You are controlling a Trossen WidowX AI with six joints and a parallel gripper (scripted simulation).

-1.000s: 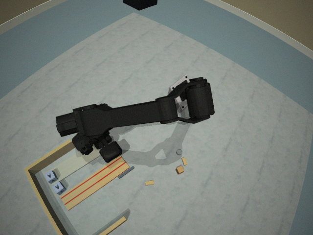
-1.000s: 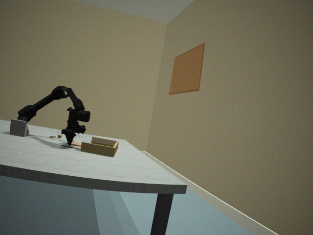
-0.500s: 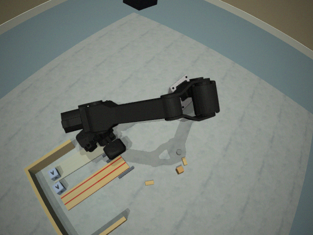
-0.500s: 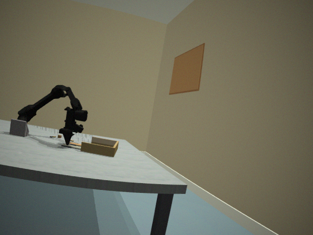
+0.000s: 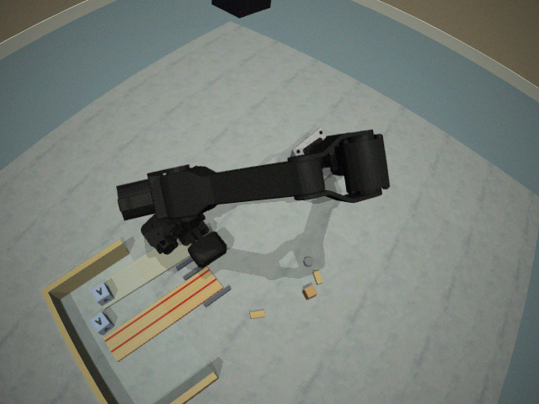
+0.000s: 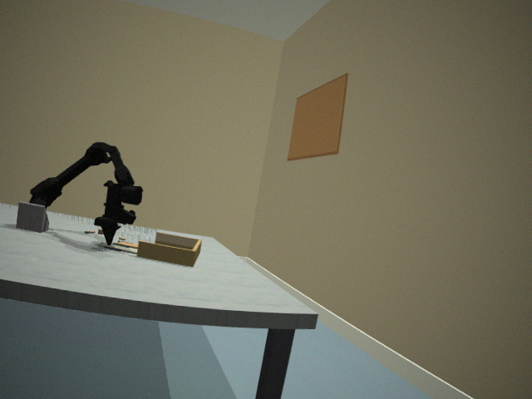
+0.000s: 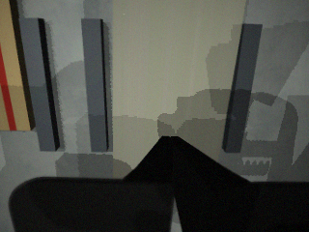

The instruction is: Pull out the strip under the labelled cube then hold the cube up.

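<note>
Right now my gripper tip is 100 mm short of the pale cream strip and 10 mm to the left of it.
</note>
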